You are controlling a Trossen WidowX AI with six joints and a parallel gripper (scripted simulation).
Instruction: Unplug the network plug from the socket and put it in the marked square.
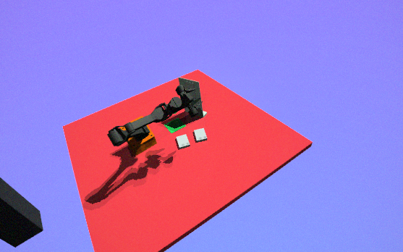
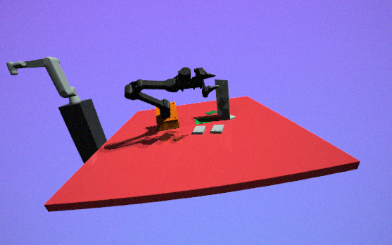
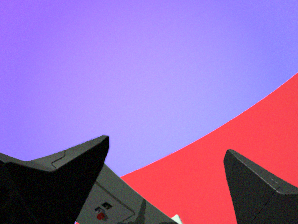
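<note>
Right now the network plug is 230 mm to the left of my gripper tip, 100 mm below it and 70 mm ahead of it. The rest, counted from my gripper tip: upright panel 230 mm to the left, 190 mm below, 90 mm ahead; green marked square 320 mm below, 230 mm to the left, 90 mm behind.
</note>
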